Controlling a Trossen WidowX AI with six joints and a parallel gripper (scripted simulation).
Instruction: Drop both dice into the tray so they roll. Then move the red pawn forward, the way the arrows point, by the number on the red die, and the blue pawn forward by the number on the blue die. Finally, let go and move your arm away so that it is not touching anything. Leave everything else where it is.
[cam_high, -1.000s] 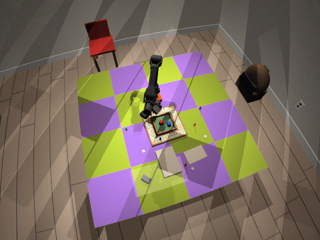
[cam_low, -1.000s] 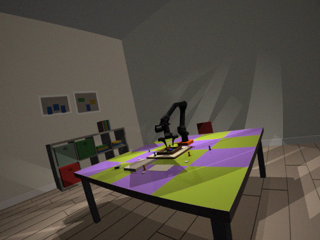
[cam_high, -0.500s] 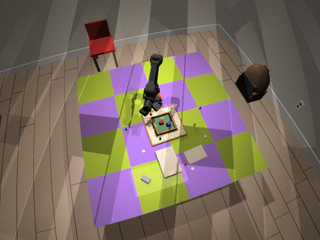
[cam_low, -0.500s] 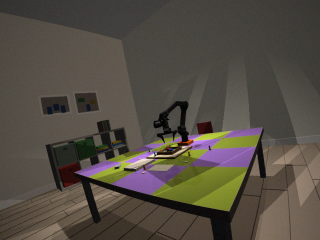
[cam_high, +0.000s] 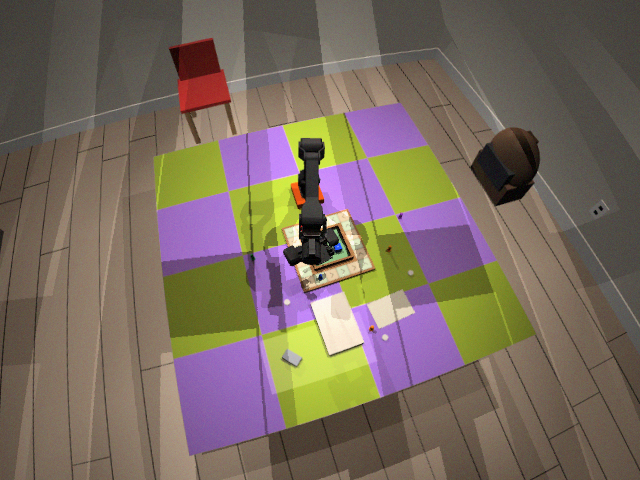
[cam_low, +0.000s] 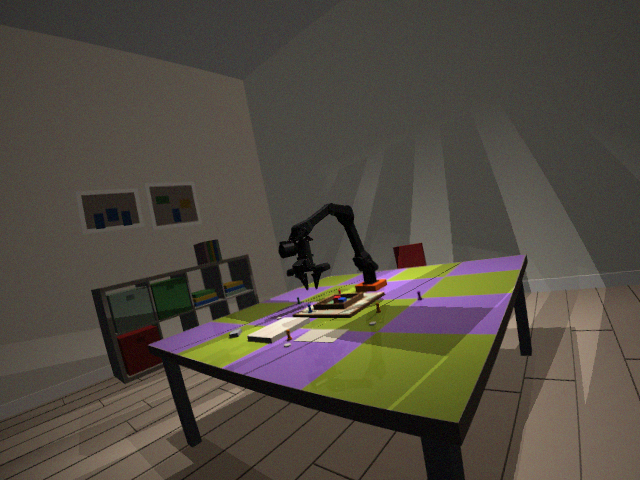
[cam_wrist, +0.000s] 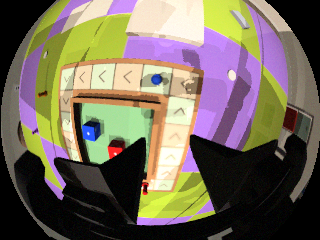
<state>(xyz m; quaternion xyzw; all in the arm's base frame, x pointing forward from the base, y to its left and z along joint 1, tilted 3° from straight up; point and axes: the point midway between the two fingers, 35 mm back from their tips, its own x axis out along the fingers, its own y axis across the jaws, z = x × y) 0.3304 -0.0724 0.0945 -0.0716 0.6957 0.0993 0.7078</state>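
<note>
Now: the blue pawn 7 cm below my gripper tip, 6 cm ahead of it and 2 cm to the left of it. From my gripper tip the other things lie so: red pawn (17 cm behind, 7 cm below); cream card (24 cm to the left, 23 cm ahead, 9 cm below); green tray (9 cm below, 8 cm to the left, 6 cm behind).
</note>
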